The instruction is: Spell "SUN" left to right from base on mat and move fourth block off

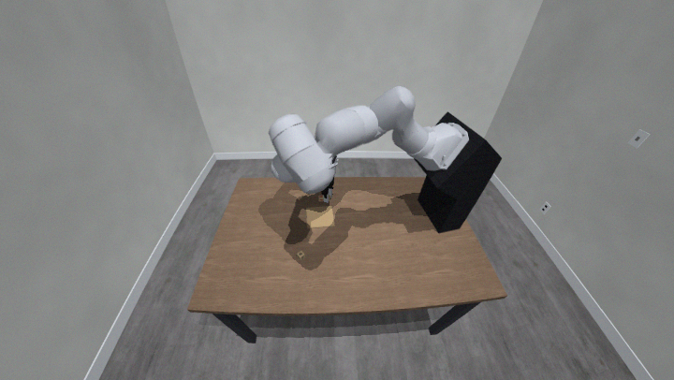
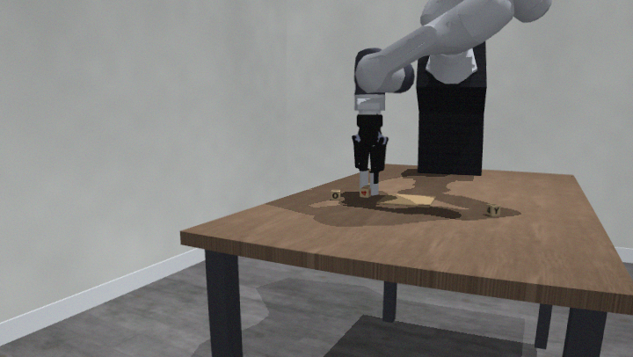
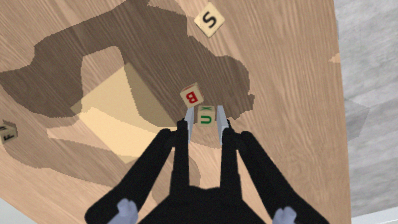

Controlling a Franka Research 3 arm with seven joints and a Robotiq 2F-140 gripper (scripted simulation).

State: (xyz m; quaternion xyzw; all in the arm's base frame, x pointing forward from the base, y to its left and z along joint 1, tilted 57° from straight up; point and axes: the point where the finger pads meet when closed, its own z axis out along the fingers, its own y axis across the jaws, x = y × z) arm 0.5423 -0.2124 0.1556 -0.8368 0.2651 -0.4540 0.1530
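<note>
Right now my hand is 20 mm above the U block. Round my hand: S block 100 mm ahead, 70 mm to the right, 20 mm below; then tan mat 60 mm ahead, 120 mm to the left, 30 mm below.
</note>
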